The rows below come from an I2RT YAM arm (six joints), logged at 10 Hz.
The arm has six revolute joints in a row. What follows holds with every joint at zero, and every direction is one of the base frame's. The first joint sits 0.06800 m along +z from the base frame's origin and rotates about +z. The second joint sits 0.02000 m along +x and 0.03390 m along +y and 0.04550 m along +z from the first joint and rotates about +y. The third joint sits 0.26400 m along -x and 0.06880 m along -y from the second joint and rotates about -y. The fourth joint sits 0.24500 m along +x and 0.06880 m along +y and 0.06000 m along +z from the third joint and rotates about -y. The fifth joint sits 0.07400 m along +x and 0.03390 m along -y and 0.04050 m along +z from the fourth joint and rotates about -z. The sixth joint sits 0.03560 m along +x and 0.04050 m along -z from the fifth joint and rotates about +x. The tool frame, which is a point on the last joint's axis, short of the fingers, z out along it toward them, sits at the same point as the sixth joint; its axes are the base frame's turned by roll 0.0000, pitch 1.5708 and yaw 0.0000 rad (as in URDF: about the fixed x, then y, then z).
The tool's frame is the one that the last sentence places.
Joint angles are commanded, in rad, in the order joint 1, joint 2, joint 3, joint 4, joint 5, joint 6. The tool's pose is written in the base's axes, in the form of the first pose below.
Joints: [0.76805 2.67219 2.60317 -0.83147 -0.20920 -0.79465]
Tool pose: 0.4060 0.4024 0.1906 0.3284 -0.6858 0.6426 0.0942
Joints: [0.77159 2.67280 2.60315 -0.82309 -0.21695 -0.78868]
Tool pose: 0.4049 0.4046 0.1909 0.3315 -0.6850 0.6411 0.0993
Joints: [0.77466 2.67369 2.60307 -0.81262 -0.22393 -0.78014]
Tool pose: 0.4041 0.4066 0.1911 0.3352 -0.6831 0.6404 0.1043
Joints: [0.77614 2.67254 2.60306 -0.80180 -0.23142 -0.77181]
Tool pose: 0.4039 0.4079 0.1926 0.3401 -0.6806 0.6397 0.1092
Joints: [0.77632 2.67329 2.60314 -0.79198 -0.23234 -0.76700]
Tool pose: 0.4044 0.4086 0.1929 0.3441 -0.6784 0.6397 0.1103
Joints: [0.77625 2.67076 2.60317 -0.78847 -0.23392 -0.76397]
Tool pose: 0.4045 0.4087 0.1945 0.3467 -0.6771 0.6395 0.1115
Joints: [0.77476 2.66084 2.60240 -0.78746 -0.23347 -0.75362]
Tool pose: 0.4045 0.4076 0.1999 0.3510 -0.6724 0.6419 0.1126
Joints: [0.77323 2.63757 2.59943 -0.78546 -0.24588 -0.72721]
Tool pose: 0.4033 0.4057 0.2120 0.3595 -0.6627 0.6454 0.1225
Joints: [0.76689 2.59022 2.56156 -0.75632 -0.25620 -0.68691]
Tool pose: 0.4029 0.4008 0.2281 0.3747 -0.6454 0.6521 0.1331
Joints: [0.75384 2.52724 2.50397 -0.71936 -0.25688 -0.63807]
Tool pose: 0.4035 0.3912 0.2466 0.3916 -0.6217 0.6638 0.1401
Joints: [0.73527 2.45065 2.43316 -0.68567 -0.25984 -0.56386]
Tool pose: 0.4034 0.3772 0.2673 0.4052 -0.5876 0.6836 0.1528
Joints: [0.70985 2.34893 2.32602 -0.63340 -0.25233 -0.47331]
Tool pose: 0.4019 0.3571 0.2897 0.4216 -0.5425 0.7079 0.1638
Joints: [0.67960 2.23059 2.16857 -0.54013 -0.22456 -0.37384]
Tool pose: 0.3992 0.3328 0.3052 0.4422 -0.4872 0.7340 0.1685
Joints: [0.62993 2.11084 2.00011 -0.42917 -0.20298 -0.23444]
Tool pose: 0.3992 0.2999 0.3165 0.4635 -0.4079 0.7651 0.1828
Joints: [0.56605 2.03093 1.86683 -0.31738 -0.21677 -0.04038]
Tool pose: 0.4054 0.2666 0.3188 0.4734 -0.3074 0.7948 0.2232
